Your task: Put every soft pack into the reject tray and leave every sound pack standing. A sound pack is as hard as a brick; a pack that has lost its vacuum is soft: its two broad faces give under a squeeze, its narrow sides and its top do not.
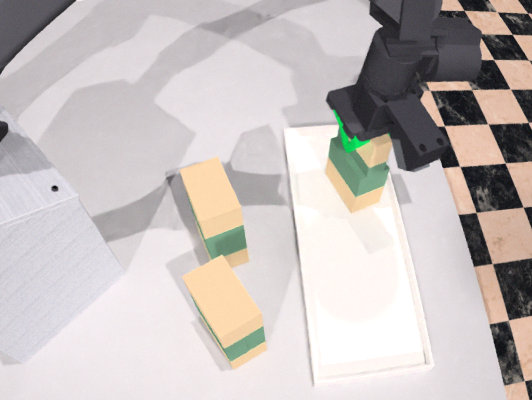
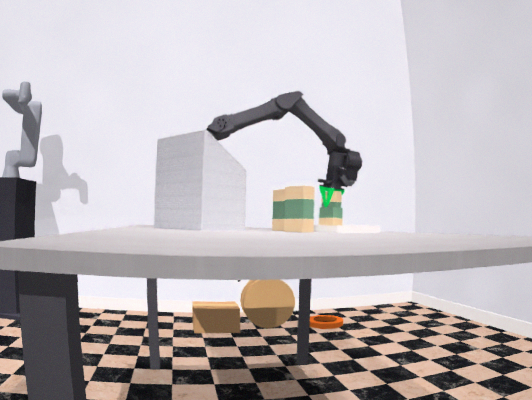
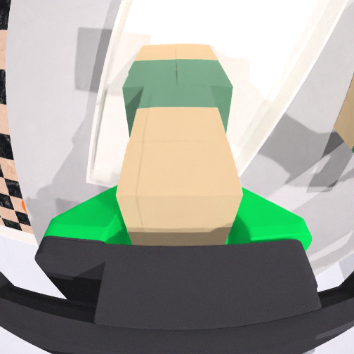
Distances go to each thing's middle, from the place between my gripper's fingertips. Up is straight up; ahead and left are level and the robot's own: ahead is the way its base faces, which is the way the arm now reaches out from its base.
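White reject tray (image 1: pixel 365 320): 8 cm below my hand and 10 cm to the right of it.
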